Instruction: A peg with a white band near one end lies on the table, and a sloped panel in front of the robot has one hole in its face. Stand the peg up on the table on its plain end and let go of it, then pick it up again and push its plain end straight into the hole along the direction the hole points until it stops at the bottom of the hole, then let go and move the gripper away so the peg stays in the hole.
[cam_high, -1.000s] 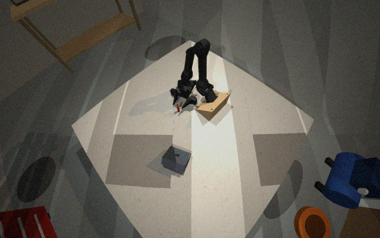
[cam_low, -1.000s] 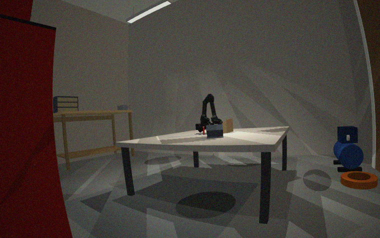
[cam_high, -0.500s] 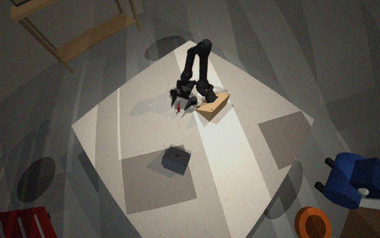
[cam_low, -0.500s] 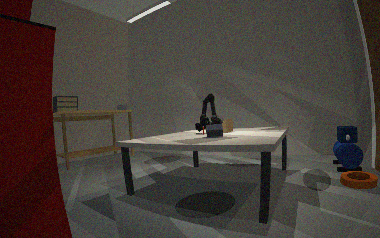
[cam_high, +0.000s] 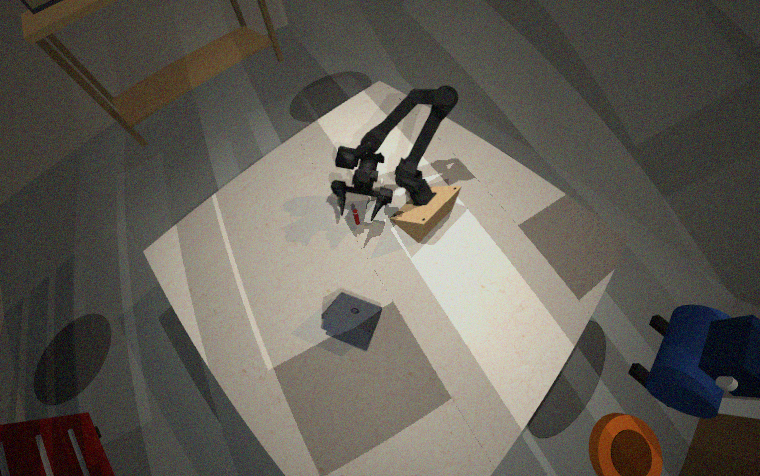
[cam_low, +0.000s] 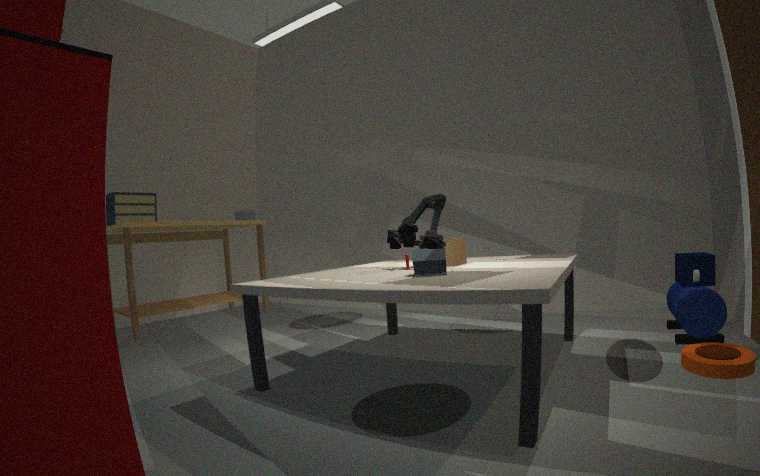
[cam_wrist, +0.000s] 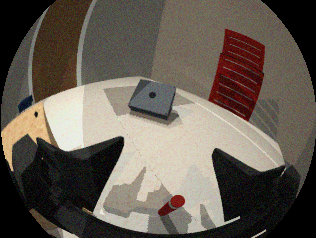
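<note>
The red peg lies 30 mm behind my gripper tip, 30 mm to the right of it and 50 mm below it. The rest, counted from my gripper tip: sloped grey panel 220 mm ahead, 180 mm to the left, 70 mm below.
</note>
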